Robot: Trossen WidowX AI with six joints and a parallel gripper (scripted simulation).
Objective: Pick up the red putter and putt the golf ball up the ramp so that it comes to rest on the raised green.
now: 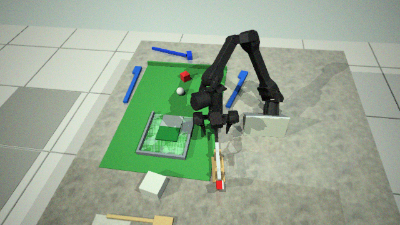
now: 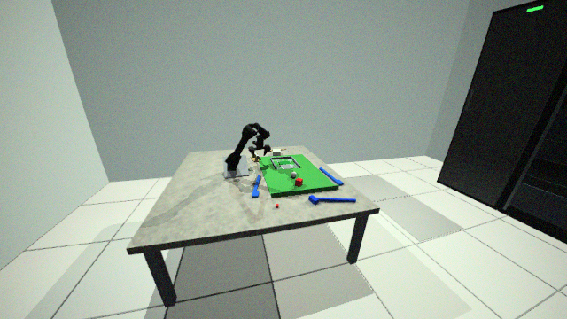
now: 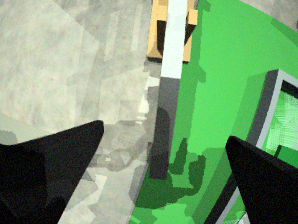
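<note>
Now: the red putter 11 cm to the left of my gripper tip, 3 cm behind it and 2 cm below it. The rest, counted from my gripper tip: white block 25 cm to the left, 20 cm ahead, 6 cm below; then white golf ball 29 cm to the right, 24 cm ahead, 5 cm below; then wooden stand 13 cm to the left, 4 cm below, 3 cm behind.
</note>
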